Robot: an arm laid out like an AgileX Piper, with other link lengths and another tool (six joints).
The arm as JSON. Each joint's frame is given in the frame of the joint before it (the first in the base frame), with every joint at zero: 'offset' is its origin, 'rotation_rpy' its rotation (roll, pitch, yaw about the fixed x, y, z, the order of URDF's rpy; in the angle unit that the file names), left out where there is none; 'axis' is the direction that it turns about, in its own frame. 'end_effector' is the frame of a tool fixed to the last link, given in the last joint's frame.
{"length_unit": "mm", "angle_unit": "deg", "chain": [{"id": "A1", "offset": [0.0, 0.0, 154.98], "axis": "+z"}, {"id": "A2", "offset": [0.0, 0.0, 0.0], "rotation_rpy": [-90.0, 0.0, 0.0], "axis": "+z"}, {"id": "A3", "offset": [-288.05, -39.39, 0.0], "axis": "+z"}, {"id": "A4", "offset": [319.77, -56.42, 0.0], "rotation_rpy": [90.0, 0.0, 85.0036], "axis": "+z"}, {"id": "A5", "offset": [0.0, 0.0, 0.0], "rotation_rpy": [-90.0, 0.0, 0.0], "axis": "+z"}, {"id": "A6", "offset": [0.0, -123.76, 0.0], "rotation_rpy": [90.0, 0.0, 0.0], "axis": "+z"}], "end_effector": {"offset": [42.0, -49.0, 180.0], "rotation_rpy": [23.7, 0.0, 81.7]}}
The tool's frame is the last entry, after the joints.
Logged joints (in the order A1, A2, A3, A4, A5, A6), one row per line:
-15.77, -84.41, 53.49, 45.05, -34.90, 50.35
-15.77, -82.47, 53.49, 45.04, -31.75, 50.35
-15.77, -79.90, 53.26, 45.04, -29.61, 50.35
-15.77, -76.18, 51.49, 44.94, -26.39, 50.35
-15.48, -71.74, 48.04, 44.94, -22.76, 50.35
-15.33, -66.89, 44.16, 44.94, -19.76, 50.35
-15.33, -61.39, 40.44, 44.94, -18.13, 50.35
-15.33, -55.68, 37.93, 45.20, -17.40, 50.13
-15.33, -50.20, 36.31, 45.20, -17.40, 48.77
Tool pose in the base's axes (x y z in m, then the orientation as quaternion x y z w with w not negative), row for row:
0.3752, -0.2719, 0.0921, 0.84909, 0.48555, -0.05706, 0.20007
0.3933, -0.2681, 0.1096, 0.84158, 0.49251, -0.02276, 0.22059
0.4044, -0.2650, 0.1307, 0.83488, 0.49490, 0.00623, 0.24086
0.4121, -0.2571, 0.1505, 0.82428, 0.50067, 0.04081, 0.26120
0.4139, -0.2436, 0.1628, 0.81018, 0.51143, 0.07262, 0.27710
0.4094, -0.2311, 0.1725, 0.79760, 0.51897, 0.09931, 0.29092
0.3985, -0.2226, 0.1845, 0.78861, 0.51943, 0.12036, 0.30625
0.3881, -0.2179, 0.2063, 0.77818, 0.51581, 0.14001, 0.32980
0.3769, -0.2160, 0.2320, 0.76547, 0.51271, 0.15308, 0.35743
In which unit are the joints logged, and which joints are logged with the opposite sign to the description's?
The joints are logged in degrees. Opposite sign: A2, A3, A4, A5.
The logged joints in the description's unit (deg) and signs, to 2 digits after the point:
-15.77, 84.41, -53.49, -45.05, 34.90, 50.35
-15.77, 82.47, -53.49, -45.04, 31.75, 50.35
-15.77, 79.90, -53.26, -45.04, 29.61, 50.35
-15.77, 76.18, -51.49, -44.94, 26.39, 50.35
-15.48, 71.74, -48.04, -44.94, 22.76, 50.35
-15.33, 66.89, -44.16, -44.94, 19.76, 50.35
-15.33, 61.39, -40.44, -44.94, 18.13, 50.35
-15.33, 55.68, -37.93, -45.20, 17.40, 50.13
-15.33, 50.20, -36.31, -45.20, 17.40, 48.77

